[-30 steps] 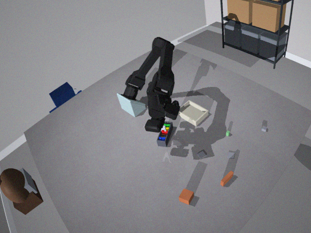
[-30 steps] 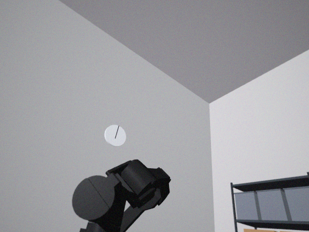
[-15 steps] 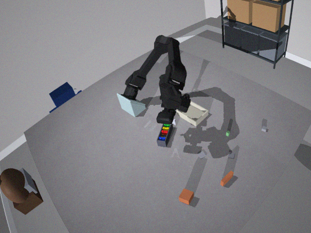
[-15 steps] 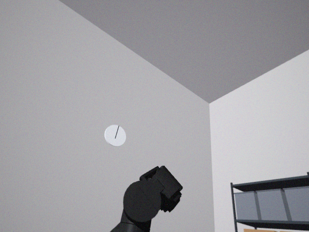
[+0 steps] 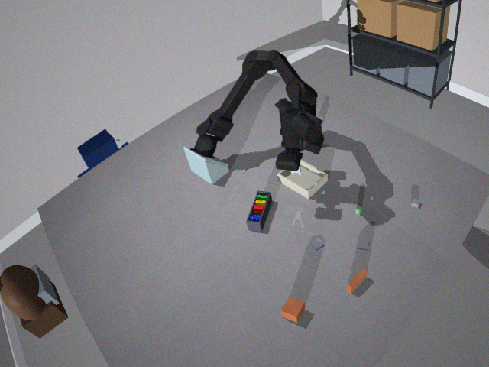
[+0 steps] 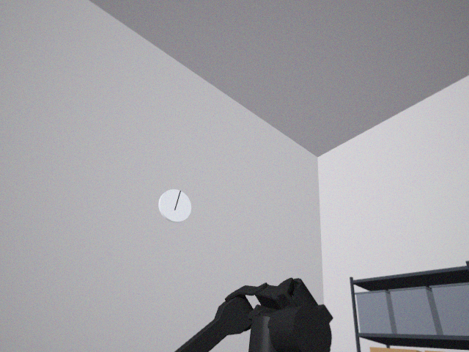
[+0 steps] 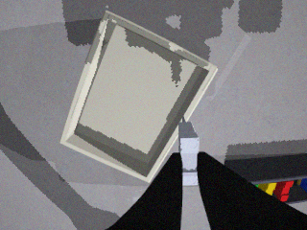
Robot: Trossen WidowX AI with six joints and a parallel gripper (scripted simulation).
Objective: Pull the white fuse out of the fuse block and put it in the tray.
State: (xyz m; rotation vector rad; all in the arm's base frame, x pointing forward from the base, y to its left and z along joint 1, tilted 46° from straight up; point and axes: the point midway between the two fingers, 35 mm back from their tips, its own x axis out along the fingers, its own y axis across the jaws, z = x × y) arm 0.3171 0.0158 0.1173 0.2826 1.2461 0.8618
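My gripper tip is now 90 mm above the cream tray, 40 mm to the right of it and 10 mm past it. From my gripper tip the other things lie so: white fuse 10 mm below; small green cube 220 mm ahead, 80 mm below, 20 mm to the left.
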